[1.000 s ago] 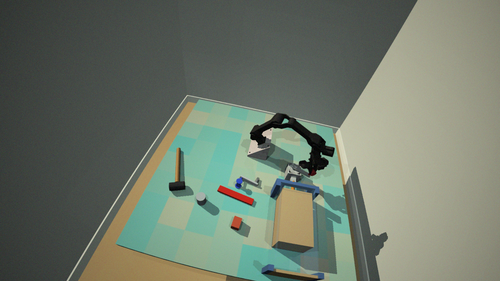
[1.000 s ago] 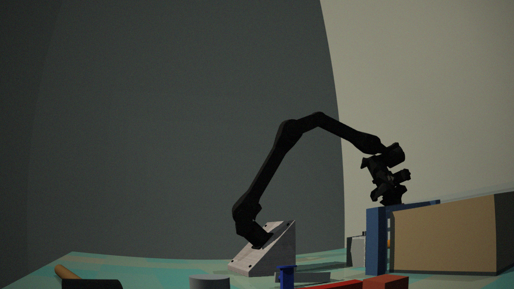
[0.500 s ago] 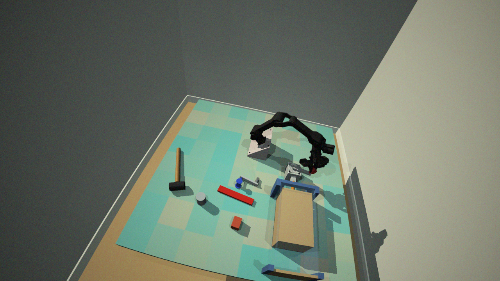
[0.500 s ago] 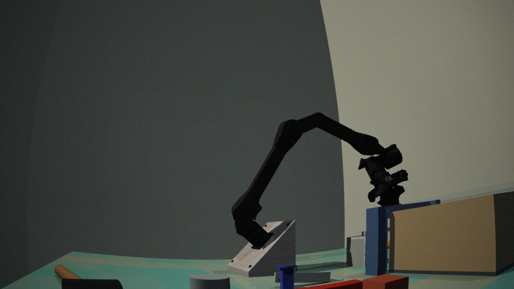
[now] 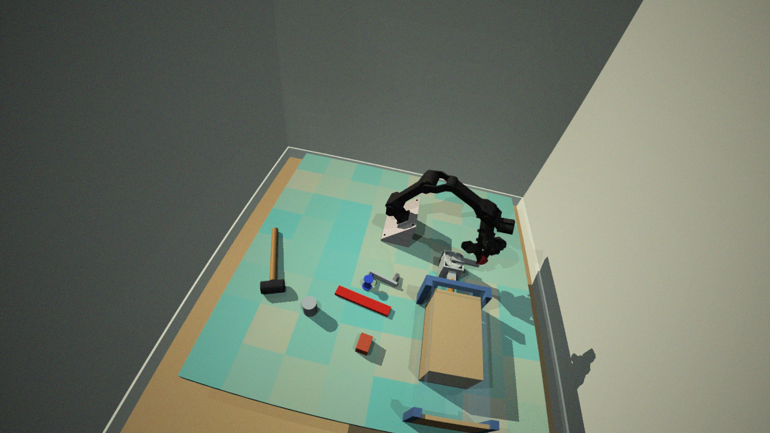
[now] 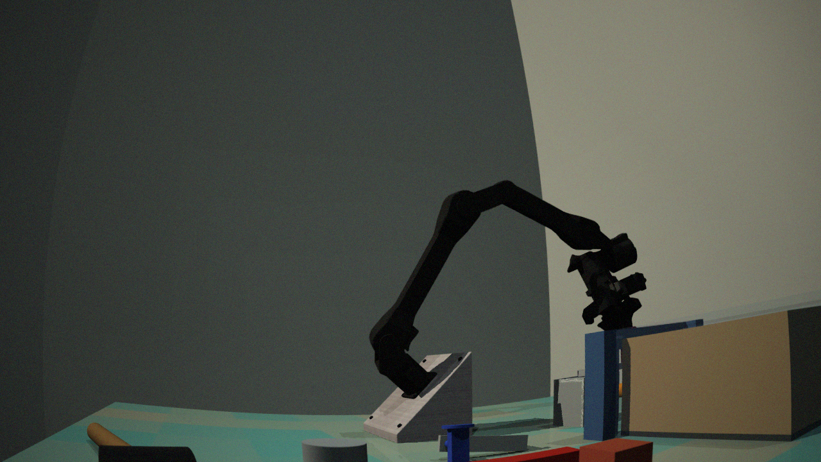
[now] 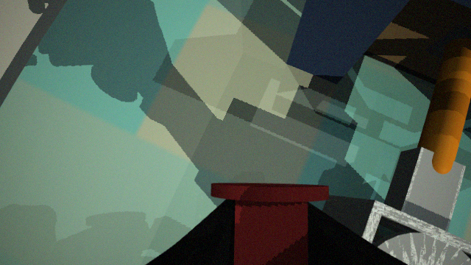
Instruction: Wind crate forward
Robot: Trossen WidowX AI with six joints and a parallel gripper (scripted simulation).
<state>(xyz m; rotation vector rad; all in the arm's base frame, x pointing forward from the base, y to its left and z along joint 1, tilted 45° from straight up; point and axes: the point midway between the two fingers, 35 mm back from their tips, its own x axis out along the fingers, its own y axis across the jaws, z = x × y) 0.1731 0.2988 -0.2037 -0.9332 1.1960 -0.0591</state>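
Now: the winch handle 20 mm behind my gripper tip, 40 mm to the right of it and 30 mm below it. From my gripper tip the other things lie so: red knob 20 mm behind, 10 mm to the right; blue steel frame 150 mm ahead, 100 mm to the right, 30 mm below; grey winch 30 mm behind, 120 mm to the right, 100 mm below.
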